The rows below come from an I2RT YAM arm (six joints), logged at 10 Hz.
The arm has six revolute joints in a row. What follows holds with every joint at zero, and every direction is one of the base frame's.
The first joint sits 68 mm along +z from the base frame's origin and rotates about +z.
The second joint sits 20 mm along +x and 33.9 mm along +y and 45.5 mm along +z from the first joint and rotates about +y.
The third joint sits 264 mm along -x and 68.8 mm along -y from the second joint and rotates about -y.
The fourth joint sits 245 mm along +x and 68.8 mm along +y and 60 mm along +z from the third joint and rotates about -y.
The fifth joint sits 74 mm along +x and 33.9 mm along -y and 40.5 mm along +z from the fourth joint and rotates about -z.
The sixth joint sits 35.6 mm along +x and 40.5 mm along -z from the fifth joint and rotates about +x.
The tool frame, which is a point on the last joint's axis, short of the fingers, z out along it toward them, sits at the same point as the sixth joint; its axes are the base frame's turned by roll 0, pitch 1.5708 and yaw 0 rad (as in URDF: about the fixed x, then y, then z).
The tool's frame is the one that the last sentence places.
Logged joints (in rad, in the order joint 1, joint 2, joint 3, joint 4, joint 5, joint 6), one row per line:
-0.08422 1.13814 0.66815 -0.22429 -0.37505 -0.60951
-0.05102 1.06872 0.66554 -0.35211 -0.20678 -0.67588
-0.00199 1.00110 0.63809 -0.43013 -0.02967 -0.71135
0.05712 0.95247 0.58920 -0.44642 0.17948 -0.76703
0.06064 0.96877 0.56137 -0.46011 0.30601 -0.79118
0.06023 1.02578 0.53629 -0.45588 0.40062 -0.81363
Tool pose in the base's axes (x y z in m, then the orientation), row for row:
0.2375 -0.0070 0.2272 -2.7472 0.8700 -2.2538
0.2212 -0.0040 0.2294 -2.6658 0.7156 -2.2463
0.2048 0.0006 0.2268 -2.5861 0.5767 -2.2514
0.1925 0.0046 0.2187 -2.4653 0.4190 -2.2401
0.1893 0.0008 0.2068 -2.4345 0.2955 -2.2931
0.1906 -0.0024 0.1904 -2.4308 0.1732 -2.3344
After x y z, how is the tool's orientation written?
As angles about the fixed x, y, z axes (roll, pitch, yaw), in radians.
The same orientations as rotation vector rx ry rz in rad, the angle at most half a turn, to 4 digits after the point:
-0.7601 2.0739 0.0421
-0.8077 2.1639 -0.1306
-0.8419 2.2317 -0.3081
-0.8942 2.2643 -0.5436
-0.9056 2.3393 -0.6890
-0.9426 2.4202 -0.7976

